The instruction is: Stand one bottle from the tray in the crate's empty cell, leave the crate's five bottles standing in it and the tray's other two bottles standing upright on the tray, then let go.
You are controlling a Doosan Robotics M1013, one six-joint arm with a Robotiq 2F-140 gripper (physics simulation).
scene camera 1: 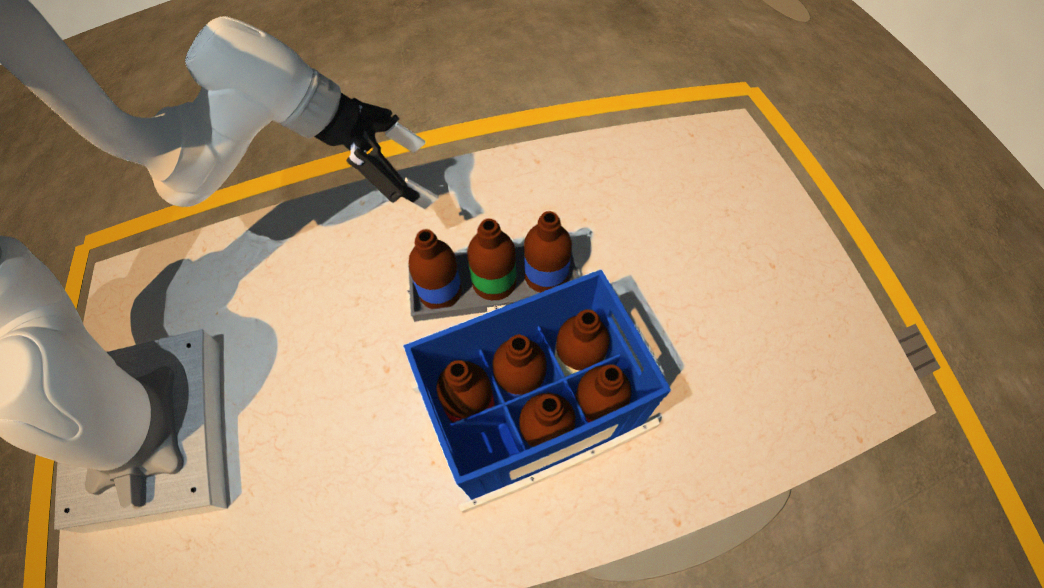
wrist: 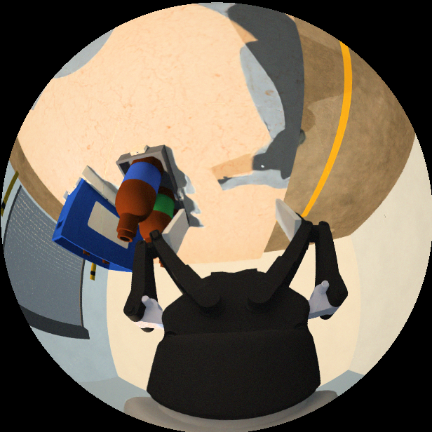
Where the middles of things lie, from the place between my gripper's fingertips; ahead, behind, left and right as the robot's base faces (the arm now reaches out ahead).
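Pale strip [scene camera 1: 651, 425]: 50 cm to the right of my hand, 4 cm ahead of it, 11 cm below it. Green-banded bottle [scene camera 1: 491, 253]: 17 cm to the right of my hand, 6 cm ahead of it, 4 cm below it. Going by their middles, the bottle is the nearest to my hand of the things named here.
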